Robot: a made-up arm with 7 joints. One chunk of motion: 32 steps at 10 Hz.
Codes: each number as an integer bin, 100 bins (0 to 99) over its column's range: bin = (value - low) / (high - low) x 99, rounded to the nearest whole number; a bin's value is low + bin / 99 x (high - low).
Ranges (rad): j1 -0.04..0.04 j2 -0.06..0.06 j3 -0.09..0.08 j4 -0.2..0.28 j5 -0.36..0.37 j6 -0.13..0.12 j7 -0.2..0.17
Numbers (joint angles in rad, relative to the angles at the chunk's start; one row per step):
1: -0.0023 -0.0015 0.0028 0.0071 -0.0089 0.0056 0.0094
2: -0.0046 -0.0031 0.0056 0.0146 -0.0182 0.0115 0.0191
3: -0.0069 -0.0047 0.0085 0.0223 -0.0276 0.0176 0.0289
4: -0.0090 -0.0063 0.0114 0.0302 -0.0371 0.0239 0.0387
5: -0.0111 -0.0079 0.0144 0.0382 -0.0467 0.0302 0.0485
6: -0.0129 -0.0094 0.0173 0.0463 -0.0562 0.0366 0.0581
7: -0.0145 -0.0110 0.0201 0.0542 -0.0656 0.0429 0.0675
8: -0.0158 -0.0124 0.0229 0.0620 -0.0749 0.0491 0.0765
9: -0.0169 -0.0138 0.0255 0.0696 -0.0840 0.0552 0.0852
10: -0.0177 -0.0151 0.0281 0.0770 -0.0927 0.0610 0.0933
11: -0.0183 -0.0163 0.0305 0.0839 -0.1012 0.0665 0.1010
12: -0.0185 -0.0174 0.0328 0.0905 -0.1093 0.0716 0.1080
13: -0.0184 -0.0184 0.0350 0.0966 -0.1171 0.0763 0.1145
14: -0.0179 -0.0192 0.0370 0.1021 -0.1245 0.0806 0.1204
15: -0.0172 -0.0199 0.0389 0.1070 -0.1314 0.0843 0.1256
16: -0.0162 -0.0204 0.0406 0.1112 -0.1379 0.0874 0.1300
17: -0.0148 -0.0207 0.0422 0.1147 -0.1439 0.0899 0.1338
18: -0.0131 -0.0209 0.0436 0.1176 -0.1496 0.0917 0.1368
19: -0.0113 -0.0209 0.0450 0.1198 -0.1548 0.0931 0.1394
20: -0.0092 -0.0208 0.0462 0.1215 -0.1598 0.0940 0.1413
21: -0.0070 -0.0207 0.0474 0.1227 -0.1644 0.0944 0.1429
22: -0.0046 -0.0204 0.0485 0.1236 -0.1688 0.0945 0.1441
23: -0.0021 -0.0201 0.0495 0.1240 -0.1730 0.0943 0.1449
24: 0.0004 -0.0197 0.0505 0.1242 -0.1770 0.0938 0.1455
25: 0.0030 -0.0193 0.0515 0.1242 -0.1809 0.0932 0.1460
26: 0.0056 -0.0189 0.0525 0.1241 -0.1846 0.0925 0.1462
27: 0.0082 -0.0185 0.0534 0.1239 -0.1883 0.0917 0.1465
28: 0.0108 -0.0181 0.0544 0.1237 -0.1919 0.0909 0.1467
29: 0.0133 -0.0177 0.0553 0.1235 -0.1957 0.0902 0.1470
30: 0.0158 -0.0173 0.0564 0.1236 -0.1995 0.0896 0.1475
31: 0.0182 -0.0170 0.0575 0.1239 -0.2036 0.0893 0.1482
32: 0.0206 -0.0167 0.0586 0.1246 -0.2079 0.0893 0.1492
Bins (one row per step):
1: 47 48 54 43 48 54 56
2: 44 47 56 44 46 56 59
3: 41 46 57 46 45 58 61
4: 38 44 59 47 44 61 64
5: 36 43 61 49 42 63 66
6: 34 42 62 51 41 66 69
7: 32 40 64 52 40 68 72
8: 30 39 66 54 39 71 74
9: 29 38 67 56 37 73 76
10: 28 37 69 57 36 76 78
11: 27 36 70 59 35 78 81
12: 27 35 72 60 34 80 82
13: 27 34 73 61 33 82 84
14: 27 34 74 62 32 83 86
15: 28 33 75 63 31 85 87
16: 29 33 76 64 30 86 88
17: 31 32 77 65 29 87 89
18: 33 32 78 66 29 88 90
19: 36 32 79 66 28 88 91
20: 38 32 79 66 27 89 91
21: 41 32 80 67 27 89 92
22: 44 33 81 67 26 89 92
23: 47 33 81 67 25 89 92
24: 50 33 82 67 25 89 92
25: 53 34 82 67 24 88 93
26: 56 34 83 67 24 88 93
27: 60 34 84 67 23 88 93
28: 63 35 84 67 23 87 93
29: 66 35 85 67 22 87 93
30: 69 35 85 67 22 87 93
31: 72 35 86 67 21 87 93
32: 75 36 87 67 21 87 93

